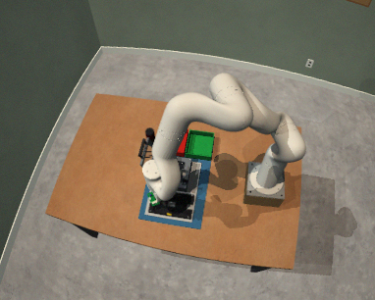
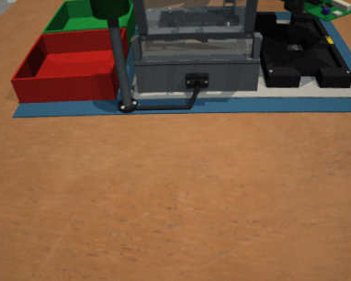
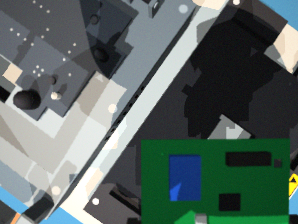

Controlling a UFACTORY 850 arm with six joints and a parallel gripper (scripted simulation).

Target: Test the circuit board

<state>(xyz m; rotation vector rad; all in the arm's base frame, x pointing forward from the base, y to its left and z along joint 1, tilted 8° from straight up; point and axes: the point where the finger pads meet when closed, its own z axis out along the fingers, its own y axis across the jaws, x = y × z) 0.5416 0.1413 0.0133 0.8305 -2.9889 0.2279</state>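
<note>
Right now the green circuit board is right at my hand. The rest, counted from my hand: green bin: 170 mm behind, 360 mm to the right, 110 mm below; lid: 70 mm ahead, 180 mm to the right, 60 mm above; red bin: 20 mm behind, 370 mm to the right, 110 mm below.
</note>
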